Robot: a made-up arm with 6 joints. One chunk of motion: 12 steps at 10 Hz.
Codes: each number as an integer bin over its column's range. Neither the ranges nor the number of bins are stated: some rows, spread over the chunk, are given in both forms.
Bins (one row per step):
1: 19 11 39 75 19 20
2: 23 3 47 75 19 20
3: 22 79 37 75 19 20
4: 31 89 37 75 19 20
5: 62 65 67 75 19 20
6: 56 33 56 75 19 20
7: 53 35 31 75 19 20
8: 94 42 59 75 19 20
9: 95 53 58 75 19 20
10: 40 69 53 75 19 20
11: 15 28 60 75 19 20
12: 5 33 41 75 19 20
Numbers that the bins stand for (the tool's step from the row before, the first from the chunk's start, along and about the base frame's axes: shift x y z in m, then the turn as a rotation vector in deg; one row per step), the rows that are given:
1: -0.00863 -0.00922 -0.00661 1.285 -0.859 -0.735
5: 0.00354 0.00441 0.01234 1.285 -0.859 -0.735
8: 0.01259 -0.00139 0.00693 1.285 -0.859 -0.735
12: -0.01259 -0.00367 -0.00525 1.285 -0.859 -0.735
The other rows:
2: -0.00749 -0.01124 -0.00119 1.285 -0.859 -0.735
3: -0.00778 0.00795 -0.00796 1.285 -0.859 -0.735
4: -0.00523 0.01047 -0.00796 1.285 -0.859 -0.735
6: 0.00184 -0.00367 0.00490 1.285 -0.859 -0.735
7: 0.00099 -0.00316 -0.01202 1.285 -0.859 -0.735
9: 0.01287 0.00138 0.00625 1.285 -0.859 -0.735
10: -0.00269 0.00542 0.00287 1.285 -0.859 -0.735
11: -0.00976 -0.00493 0.00761 1.285 -0.859 -0.735

